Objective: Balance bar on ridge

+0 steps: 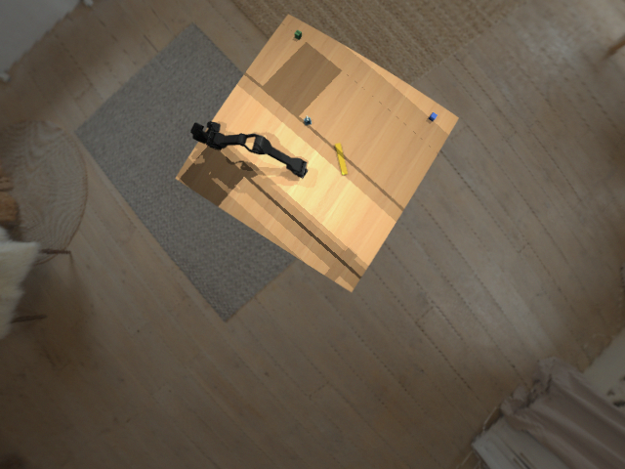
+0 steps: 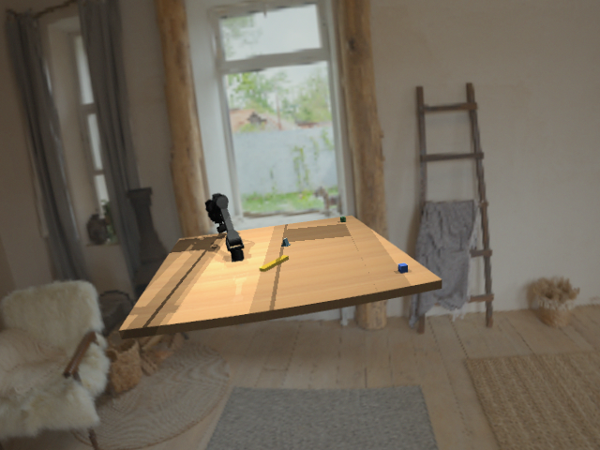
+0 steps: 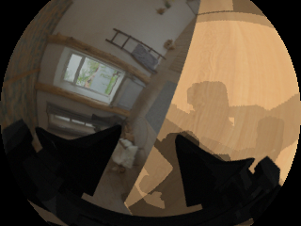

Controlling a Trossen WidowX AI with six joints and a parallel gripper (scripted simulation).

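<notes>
Right now my gripper tip is 300 mm short of the yellow bar, 760 mm to the left of it and 70 mm above it. From my gripper tip the other things lie so: blue cube (840 mm ahead, 1100 mm to the right, 60 mm below); green cube (840 mm ahead, 100 mm to the right, 60 mm below).
</notes>
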